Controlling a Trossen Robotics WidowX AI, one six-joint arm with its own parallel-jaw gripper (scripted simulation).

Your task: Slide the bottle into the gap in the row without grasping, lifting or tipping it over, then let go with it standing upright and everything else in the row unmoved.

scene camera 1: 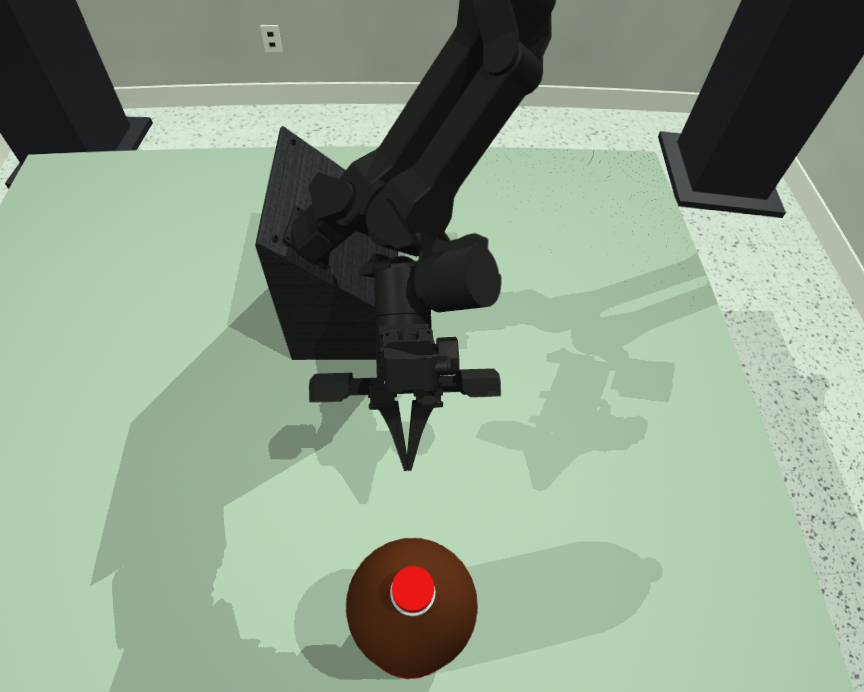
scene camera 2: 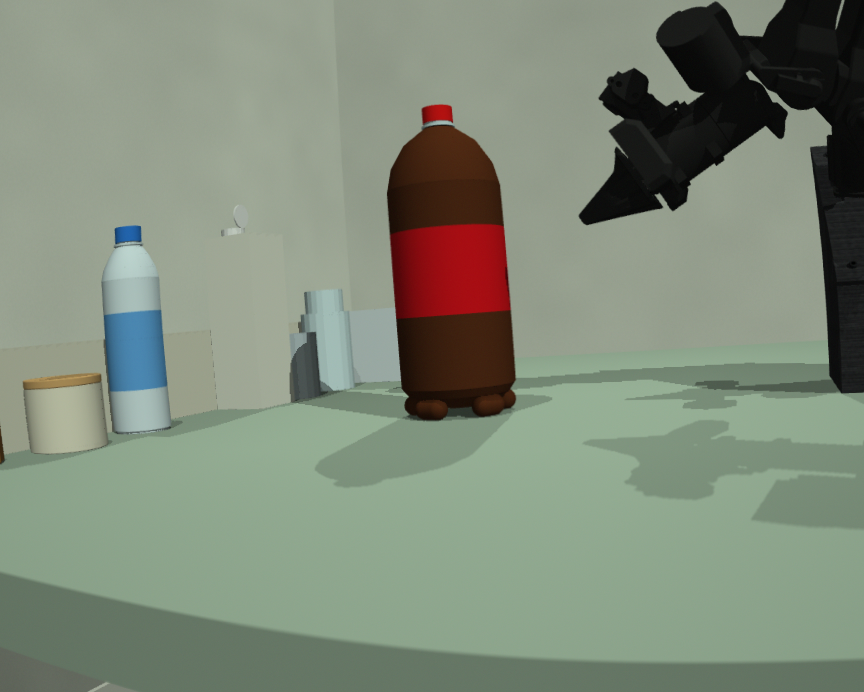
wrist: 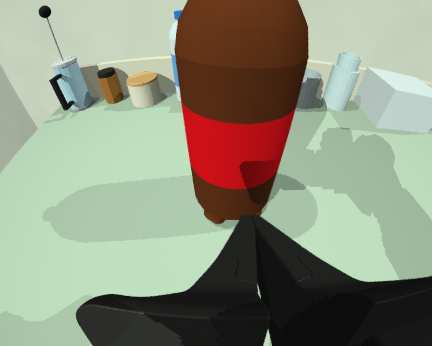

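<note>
Gripper [scene camera 2: 581, 220], [scene camera 1: 407, 470], [wrist: 249, 223]. Brown cola bottle [scene camera 2: 452, 302], [wrist: 240, 76]. Pale blue cylinder [scene camera 2: 332, 328], [wrist: 344, 73]. Grey cup [scene camera 2: 304, 355], out of frame in scene camera 1. Cream canister [wrist: 143, 87], out of frame in scene camera 1. French press [wrist: 67, 72]. Blue-labelled water bottle [scene camera 2: 131, 300]. Pale box [scene camera 2: 374, 340].
</note>
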